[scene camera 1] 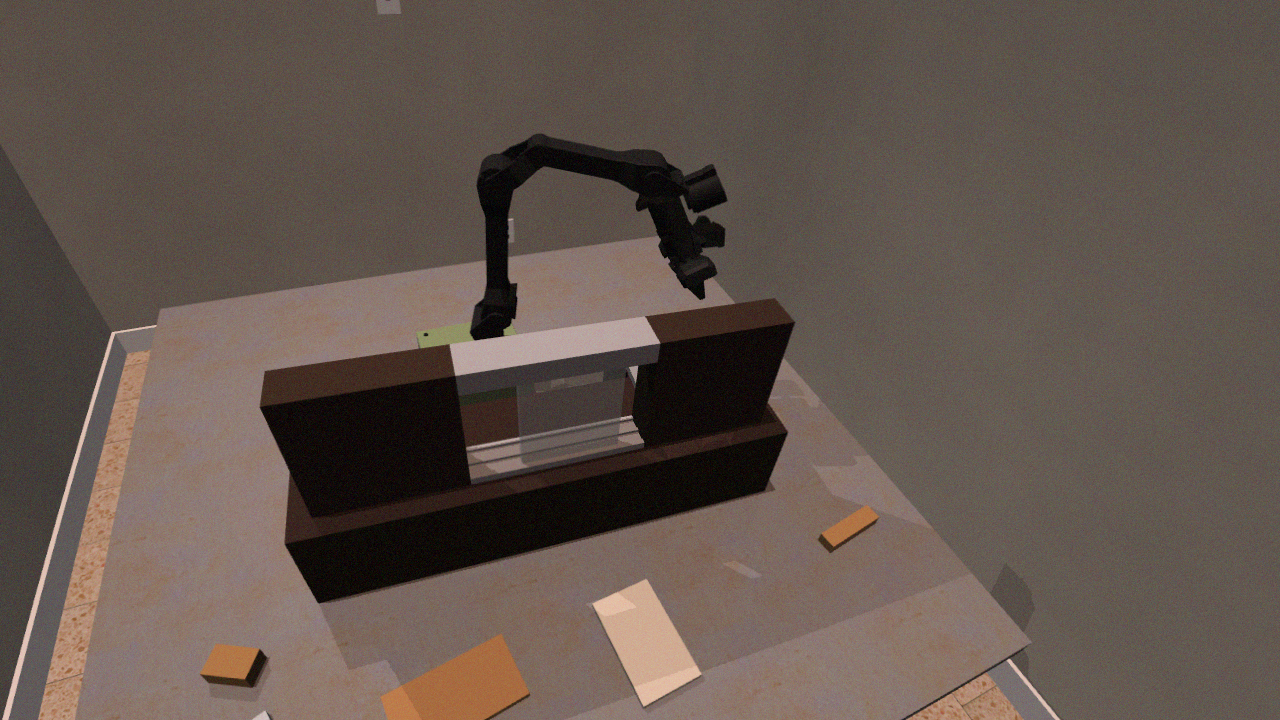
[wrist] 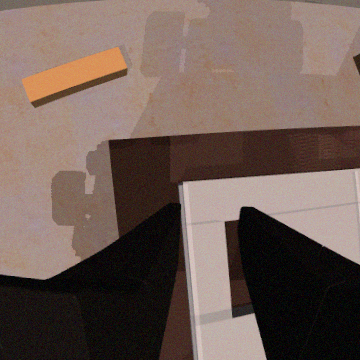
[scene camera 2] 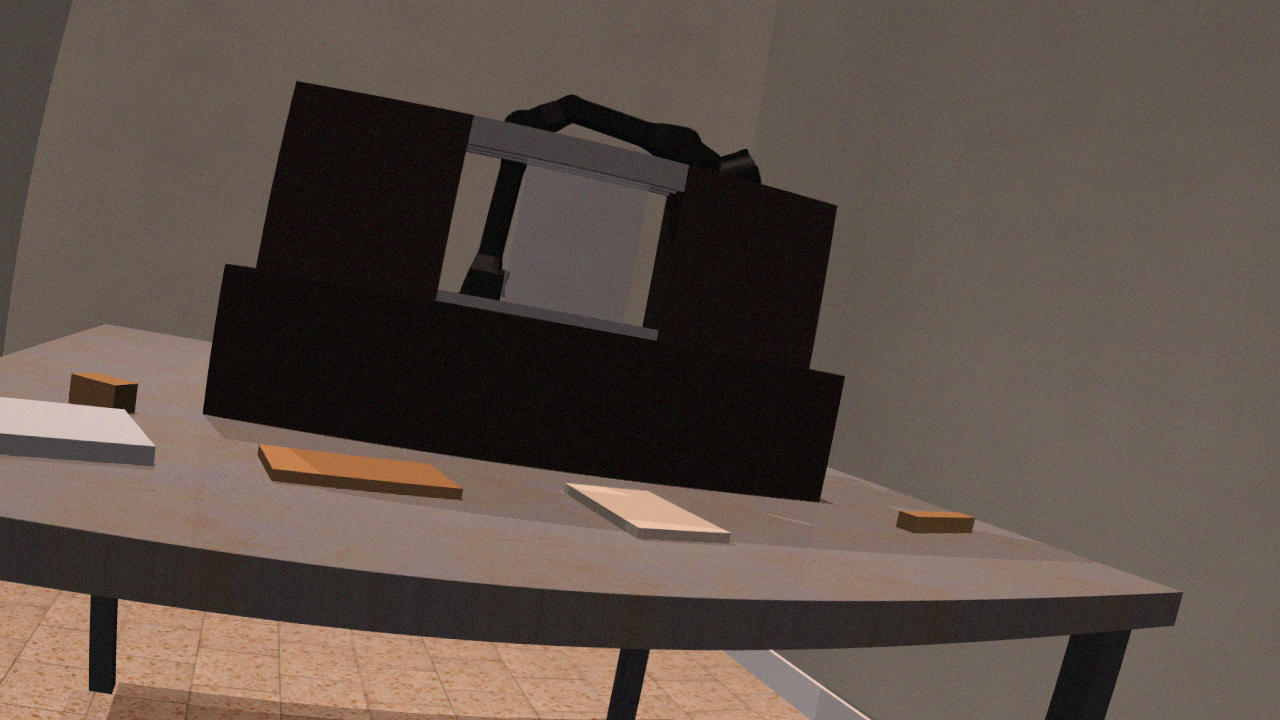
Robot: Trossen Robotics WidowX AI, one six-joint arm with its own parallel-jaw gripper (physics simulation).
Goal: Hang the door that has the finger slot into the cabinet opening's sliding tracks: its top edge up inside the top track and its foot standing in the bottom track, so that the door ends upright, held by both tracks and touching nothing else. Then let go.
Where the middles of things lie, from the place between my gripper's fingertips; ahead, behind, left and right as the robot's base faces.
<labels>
The door with the finger slot (wrist: 313,203) lies 8 cm ahead of my hand, 8 cm to the right of it and 7 cm below it. The rest, counted from my hand: grey top track (scene camera 1: 489,364) 22 cm ahead, 34 cm to the right, 12 cm above; then cream panel (scene camera 1: 654,658) 47 cm ahead, 27 cm to the right, 24 cm below; then grey bottom track (scene camera 1: 496,460) 22 cm ahead, 34 cm to the right, 9 cm below.
</labels>
